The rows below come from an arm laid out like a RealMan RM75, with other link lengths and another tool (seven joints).
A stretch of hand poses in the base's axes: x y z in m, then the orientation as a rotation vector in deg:
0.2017 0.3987 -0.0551 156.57 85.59 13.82
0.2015 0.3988 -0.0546 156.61 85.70 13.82
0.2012 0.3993 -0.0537 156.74 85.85 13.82
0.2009 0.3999 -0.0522 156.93 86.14 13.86
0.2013 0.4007 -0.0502 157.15 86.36 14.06
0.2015 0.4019 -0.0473 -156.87 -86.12 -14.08
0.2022 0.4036 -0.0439 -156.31 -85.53 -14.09
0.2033 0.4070 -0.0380 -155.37 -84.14 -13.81
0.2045 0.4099 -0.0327 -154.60 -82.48 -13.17
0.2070 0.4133 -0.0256 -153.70 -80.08 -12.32
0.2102 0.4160 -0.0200 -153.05 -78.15 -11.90
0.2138 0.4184 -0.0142 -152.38 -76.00 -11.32
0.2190 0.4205 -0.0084 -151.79 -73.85 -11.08
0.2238 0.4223 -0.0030 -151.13 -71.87 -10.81
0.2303 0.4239 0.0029 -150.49 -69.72 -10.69
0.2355 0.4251 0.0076 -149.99 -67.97 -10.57
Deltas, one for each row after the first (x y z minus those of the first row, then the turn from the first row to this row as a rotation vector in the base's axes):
-0.0002 0.0001 0.0005 0.07 0.04 0.06
-0.0005 0.0006 0.0014 0.23 0.14 0.11
-0.0008 0.0012 0.0029 0.49 0.27 0.24
-0.0004 0.0020 0.0049 0.82 0.32 0.32
-0.0002 0.0032 0.0078 1.38 0.60 0.32
0.0005 0.0049 0.0112 2.09 0.93 0.22
0.0016 0.0083 0.0171 3.40 1.76 -0.15
0.0028 0.0112 0.0224 4.60 2.80 -0.75
0.0053 0.0146 0.0295 6.19 4.18 -1.72
0.0085 0.0173 0.0351 7.46 5.10 -2.54
0.0121 0.0197 0.0409 8.79 6.18 -3.49
0.0173 0.0218 0.0467 10.13 7.00 -4.49
0.0221 0.0236 0.0521 11.44 7.84 -5.39
0.0286 0.0252 0.0580 12.83 8.60 -6.41
0.0338 0.0264 0.0627 13.93 9.21 -7.26

